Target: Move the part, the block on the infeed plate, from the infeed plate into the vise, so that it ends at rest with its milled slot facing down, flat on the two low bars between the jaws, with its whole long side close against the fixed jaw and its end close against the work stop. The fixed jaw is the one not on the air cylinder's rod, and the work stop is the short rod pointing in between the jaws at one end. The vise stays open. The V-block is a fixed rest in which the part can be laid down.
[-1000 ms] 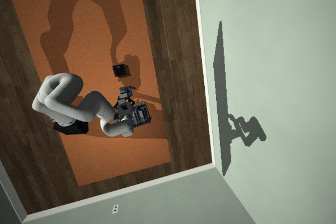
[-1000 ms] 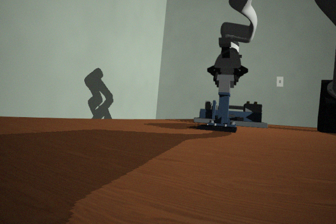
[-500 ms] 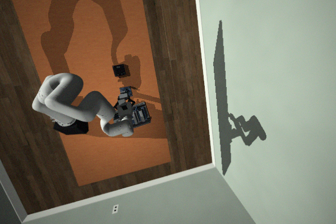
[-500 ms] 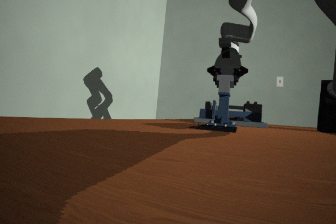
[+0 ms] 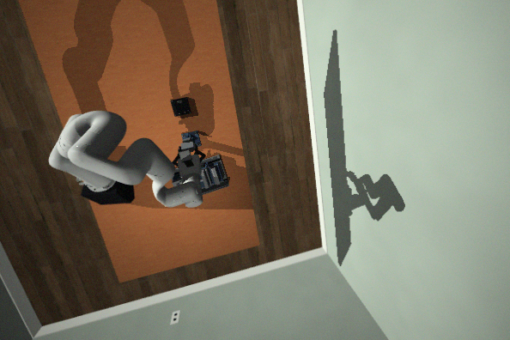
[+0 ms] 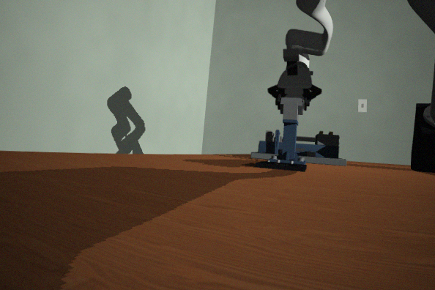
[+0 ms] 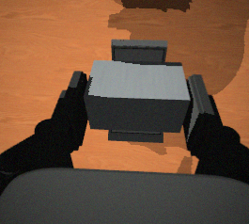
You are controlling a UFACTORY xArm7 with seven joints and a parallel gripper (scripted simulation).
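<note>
Now: the grey part 10 mm below my hand. Also, from my hand: blue upright (10 mm to the left, 110 mm below); grey jaw (40 mm ahead, 210 mm to the right, 90 mm below); work stop (60 mm ahead, 160 mm to the right, 80 mm below).
</note>
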